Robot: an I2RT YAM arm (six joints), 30 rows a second.
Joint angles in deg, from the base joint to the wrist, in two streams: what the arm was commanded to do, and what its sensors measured. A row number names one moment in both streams.
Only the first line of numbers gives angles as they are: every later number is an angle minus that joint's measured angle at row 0.
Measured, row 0:
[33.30 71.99 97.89 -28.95 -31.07 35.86]
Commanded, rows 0 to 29:
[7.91 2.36 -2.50 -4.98 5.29 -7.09]
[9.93 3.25 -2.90 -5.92 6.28 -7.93]
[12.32 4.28 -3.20 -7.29 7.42 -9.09]
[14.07 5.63 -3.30 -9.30 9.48 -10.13]
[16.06 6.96 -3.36 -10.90 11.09 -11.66]
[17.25 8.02 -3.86 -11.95 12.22 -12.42]
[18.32 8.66 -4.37 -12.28 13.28 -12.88]
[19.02 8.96 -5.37 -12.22 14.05 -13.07]
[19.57 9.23 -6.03 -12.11 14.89 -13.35]
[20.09 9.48 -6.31 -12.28 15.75 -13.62]
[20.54 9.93 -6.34 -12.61 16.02 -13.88]
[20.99 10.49 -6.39 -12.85 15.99 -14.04]
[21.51 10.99 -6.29 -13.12 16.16 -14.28]
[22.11 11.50 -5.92 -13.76 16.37 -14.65]
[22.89 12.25 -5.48 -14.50 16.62 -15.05]
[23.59 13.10 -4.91 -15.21 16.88 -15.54]
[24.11 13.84 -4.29 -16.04 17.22 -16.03]
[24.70 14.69 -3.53 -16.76 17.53 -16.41]
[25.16 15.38 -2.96 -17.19 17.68 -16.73]
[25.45 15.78 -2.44 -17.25 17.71 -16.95]
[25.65 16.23 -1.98 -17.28 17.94 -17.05]
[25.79 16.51 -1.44 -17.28 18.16 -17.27]
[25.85 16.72 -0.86 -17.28 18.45 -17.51]
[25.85 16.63 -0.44 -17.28 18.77 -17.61]
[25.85 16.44 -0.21 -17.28 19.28 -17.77]
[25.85 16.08 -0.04 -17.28 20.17 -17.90]
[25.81 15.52 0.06 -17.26 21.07 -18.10]
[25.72 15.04 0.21 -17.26 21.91 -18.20]
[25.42 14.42 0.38 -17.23 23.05 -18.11]
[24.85 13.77 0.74 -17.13 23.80 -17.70]
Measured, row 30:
[25.59 16.43 -1.75 -18.25 20.11 -17.10]
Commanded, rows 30 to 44:
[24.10 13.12 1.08 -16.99 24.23 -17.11]
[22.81 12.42 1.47 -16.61 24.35 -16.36]
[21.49 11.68 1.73 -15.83 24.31 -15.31]
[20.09 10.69 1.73 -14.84 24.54 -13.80]
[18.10 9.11 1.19 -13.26 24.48 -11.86]
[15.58 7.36 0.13 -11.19 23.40 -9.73]
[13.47 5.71 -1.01 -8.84 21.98 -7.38]
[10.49 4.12 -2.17 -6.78 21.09 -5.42]
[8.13 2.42 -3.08 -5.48 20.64 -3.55]
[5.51 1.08 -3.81 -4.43 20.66 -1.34]
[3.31 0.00 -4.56 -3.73 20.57 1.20]
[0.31 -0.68 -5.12 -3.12 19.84 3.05]
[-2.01 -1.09 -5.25 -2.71 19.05 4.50]
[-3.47 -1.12 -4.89 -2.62 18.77 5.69]
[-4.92 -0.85 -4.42 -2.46 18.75 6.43]
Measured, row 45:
[-1.97 -1.27 -3.63 -6.97 20.57 -0.16]
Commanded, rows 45 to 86:
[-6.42 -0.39 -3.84 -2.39 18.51 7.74]
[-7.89 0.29 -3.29 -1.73 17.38 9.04]
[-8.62 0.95 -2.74 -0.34 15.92 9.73]
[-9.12 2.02 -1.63 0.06 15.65 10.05]
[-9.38 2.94 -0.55 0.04 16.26 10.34]
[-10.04 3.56 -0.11 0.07 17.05 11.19]
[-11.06 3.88 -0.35 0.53 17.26 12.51]
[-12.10 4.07 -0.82 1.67 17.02 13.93]
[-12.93 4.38 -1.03 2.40 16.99 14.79]
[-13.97 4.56 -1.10 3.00 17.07 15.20]
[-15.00 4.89 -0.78 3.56 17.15 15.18]
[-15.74 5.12 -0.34 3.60 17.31 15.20]
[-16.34 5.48 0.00 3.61 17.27 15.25]
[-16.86 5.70 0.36 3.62 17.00 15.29]
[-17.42 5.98 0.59 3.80 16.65 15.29]
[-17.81 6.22 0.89 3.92 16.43 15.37]
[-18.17 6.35 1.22 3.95 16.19 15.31]
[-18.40 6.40 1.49 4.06 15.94 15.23]
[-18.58 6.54 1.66 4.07 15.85 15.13]
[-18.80 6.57 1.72 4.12 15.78 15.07]
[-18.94 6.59 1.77 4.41 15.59 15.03]
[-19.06 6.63 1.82 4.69 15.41 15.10]
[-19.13 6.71 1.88 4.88 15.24 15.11]
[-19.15 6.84 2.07 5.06 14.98 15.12]
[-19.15 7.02 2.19 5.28 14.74 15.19]
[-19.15 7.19 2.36 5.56 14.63 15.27]
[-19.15 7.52 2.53 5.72 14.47 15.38]
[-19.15 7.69 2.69 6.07 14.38 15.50]
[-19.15 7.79 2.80 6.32 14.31 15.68]
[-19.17 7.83 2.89 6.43 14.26 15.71]
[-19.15 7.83 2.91 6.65 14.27 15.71]
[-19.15 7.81 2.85 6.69 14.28 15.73]
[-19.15 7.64 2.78 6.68 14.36 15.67]
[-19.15 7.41 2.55 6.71 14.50 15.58]
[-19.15 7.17 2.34 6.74 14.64 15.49]
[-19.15 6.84 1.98 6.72 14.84 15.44]
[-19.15 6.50 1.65 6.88 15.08 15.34]
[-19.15 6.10 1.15 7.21 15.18 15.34]
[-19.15 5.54 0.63 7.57 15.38 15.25]
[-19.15 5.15 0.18 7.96 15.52 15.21]
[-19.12 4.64 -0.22 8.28 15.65 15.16]
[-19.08 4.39 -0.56 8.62 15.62 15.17]
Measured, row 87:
[-18.91 6.62 0.24 4.39 14.95 16.00]
